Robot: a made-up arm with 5 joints.
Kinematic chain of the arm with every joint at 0, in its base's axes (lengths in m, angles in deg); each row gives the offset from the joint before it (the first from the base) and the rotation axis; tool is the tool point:
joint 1: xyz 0 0 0.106 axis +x
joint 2: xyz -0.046 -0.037 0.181 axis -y
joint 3: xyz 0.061 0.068 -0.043 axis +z
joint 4: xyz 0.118 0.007 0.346 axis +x
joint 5: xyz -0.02 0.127 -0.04 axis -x
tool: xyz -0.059 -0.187 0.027
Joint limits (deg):
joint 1: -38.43..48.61
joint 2: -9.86..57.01
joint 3: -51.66..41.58
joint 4: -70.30..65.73
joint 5: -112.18..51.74
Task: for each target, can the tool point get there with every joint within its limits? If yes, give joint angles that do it. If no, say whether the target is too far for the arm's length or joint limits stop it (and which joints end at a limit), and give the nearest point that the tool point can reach.
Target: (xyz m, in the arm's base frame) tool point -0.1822 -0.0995 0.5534
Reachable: yes | joints 9.06 42.11 -16.37 39.54 13.89
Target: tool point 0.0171 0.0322 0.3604
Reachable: yes | joints 15.91 8.00 26.28 -18.03 -98.70
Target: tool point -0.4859 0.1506 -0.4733
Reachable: no: joint limits stop it (at a limit: joint 1, joint 2, joint 3, joint 5) | nearest point -0.2889 0.3482 0.1174 | short by 0.653 m
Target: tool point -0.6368 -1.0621 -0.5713
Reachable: no: too far | nearest point -0.2236 -0.3383 0.2211 | short by 1.150 m
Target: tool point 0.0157 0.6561 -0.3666
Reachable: no: joint limits stop it (at a limit: joint 1, joint 2, joint 5) | nearest point 0.0499 0.4292 0.1867 | short by 0.599 m
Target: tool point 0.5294 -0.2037 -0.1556
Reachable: no: joint limits stop it (at a limit: joint 1, joint 2, joint 3, joint 4) | nearest point 0.1654 -0.2244 0.2181 | short by 0.522 m
